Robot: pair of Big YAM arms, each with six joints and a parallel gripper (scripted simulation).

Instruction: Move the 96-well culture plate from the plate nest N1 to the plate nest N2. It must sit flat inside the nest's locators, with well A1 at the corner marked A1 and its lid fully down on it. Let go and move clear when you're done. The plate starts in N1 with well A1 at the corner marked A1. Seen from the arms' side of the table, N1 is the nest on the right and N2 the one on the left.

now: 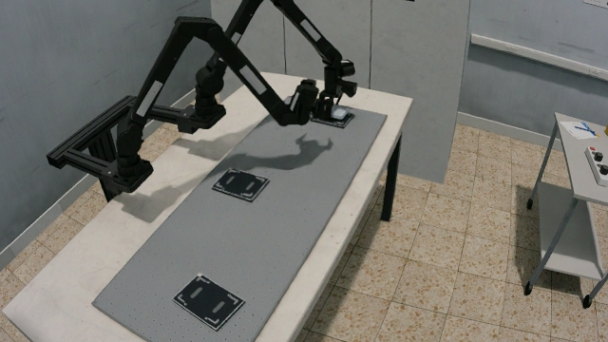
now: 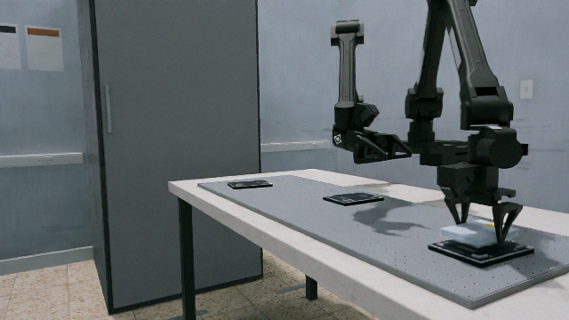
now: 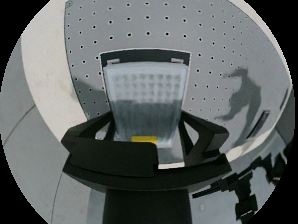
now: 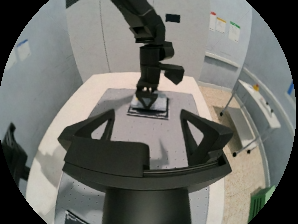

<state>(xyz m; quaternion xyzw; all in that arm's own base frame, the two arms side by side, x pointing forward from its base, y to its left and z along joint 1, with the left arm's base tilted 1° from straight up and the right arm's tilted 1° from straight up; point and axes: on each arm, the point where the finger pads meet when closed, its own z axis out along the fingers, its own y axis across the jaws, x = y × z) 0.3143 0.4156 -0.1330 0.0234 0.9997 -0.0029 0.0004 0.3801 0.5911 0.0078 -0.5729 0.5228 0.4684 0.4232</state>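
My left hand is right at the 96-well plate. The rest, counted from my left hand: plate nest (540 mm to the right, 70 mm behind, 30 mm below).
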